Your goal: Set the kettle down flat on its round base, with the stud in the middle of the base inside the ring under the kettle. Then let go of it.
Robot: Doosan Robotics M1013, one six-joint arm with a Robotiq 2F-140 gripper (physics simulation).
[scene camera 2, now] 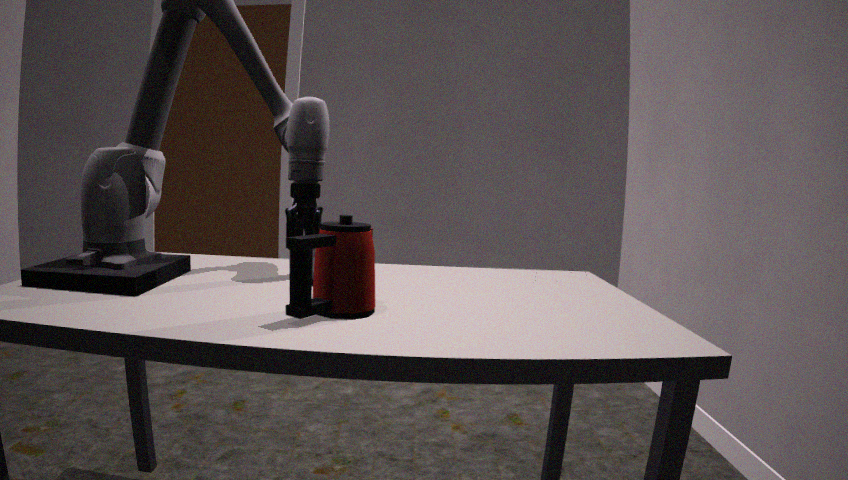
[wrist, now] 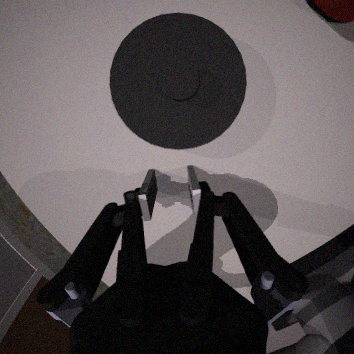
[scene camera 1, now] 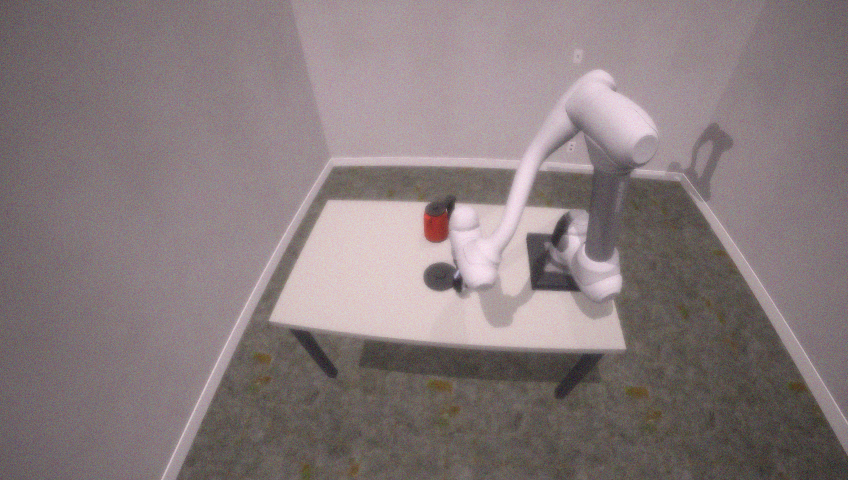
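The red kettle (scene camera 1: 436, 228) (scene camera 2: 352, 273) (wrist: 341, 9) with black lid stands upright on the table, apart from its base. Its black handle (scene camera 1: 451, 204) (scene camera 2: 299, 273) sticks out at its side. The ring under the kettle is hidden. The dark round base (scene camera 1: 439, 277) (wrist: 145, 107) lies flat on the table; its low round stud (wrist: 181, 82) shows in the middle in the wrist view. My gripper (scene camera 1: 458, 282) (wrist: 171, 177) is partly open and empty, above the table beside the base, on the robot's side. In scene camera 2 its fingertips are hidden behind the handle.
The white table (scene camera 1: 357, 297) (scene camera 2: 505, 321) carries the arm's black mounting plate (scene camera 1: 538, 274) (scene camera 2: 77, 284) at the robot's end. The kettle stands beyond the base in scene camera 1, near the table's far edge. Walls and a brown door (scene camera 2: 226, 148) stand behind.
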